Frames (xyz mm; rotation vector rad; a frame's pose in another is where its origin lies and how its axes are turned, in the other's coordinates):
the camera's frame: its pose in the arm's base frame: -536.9 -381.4 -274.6 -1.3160 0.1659 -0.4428
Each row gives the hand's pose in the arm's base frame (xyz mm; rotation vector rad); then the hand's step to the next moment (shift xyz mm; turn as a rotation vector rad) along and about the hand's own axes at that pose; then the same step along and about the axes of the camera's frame.
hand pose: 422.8 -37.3 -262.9 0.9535 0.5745 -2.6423
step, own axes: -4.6 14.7 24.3 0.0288 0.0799 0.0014
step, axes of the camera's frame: 7.7 -20.7 -18.5 0.0324 0.0261 -0.0740
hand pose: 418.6 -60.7 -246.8 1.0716 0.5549 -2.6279
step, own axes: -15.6 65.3 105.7 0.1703 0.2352 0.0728
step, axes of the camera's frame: 22.6 -87.0 -87.2 0.0161 0.0626 -0.2923
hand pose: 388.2 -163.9 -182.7 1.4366 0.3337 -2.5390
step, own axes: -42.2 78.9 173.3 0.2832 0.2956 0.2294
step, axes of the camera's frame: -23.0 -154.7 -116.5 -0.0935 0.0290 -0.4589
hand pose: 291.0 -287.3 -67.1 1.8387 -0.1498 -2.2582
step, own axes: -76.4 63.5 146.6 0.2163 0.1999 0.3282
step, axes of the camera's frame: -73.6 -148.9 -61.5 -0.2119 -0.0337 -0.3852
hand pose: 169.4 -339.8 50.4 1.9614 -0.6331 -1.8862
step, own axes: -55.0 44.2 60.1 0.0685 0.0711 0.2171
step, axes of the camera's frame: -47.9 -78.7 -10.0 -0.1700 -0.0335 -0.1638
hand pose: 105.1 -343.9 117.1 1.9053 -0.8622 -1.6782
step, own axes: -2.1 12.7 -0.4 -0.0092 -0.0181 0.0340
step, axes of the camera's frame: 2.8 -11.7 -4.6 -0.0385 0.0080 0.0049
